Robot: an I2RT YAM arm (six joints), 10 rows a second.
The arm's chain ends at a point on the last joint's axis. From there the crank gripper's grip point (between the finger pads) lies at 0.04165 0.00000 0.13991 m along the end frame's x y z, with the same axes.
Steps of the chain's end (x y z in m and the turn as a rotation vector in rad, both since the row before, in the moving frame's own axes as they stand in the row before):
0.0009 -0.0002 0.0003 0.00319 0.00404 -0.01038
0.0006 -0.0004 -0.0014 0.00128 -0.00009 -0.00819
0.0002 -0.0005 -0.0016 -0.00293 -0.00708 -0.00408
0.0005 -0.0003 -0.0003 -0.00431 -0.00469 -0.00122
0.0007 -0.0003 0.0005 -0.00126 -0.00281 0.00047
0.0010 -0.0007 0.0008 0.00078 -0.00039 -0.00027
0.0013 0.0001 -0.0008 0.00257 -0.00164 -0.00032
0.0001 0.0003 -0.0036 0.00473 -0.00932 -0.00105
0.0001 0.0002 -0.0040 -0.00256 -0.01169 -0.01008
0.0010 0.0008 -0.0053 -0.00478 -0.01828 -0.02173
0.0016 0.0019 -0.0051 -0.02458 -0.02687 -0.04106
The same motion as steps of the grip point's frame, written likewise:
0.0015 -0.0011 0.0001 0.00319 0.00404 -0.01038
0.0006 -0.0009 -0.0014 0.00128 -0.00009 -0.00819
-0.0008 -0.0003 -0.0013 -0.00293 -0.00708 -0.00408
-0.0002 0.0003 -0.0001 -0.00431 -0.00469 -0.00122
0.0003 -0.0001 0.0006 -0.00126 -0.00281 0.00047
0.0009 -0.0008 0.0008 0.00078 -0.00039 -0.00027
0.0011 -0.0003 -0.0007 0.00257 -0.00164 -0.00032
-0.0012 -0.0004 -0.0032 0.00473 -0.00932 -0.00105
-0.0015 0.0001 -0.0035 -0.00256 -0.01169 -0.01008
-0.0016 0.0006 -0.0046 -0.00478 -0.01828 -0.02173
-0.0021 0.0037 -0.0041 -0.02458 -0.02687 -0.04106

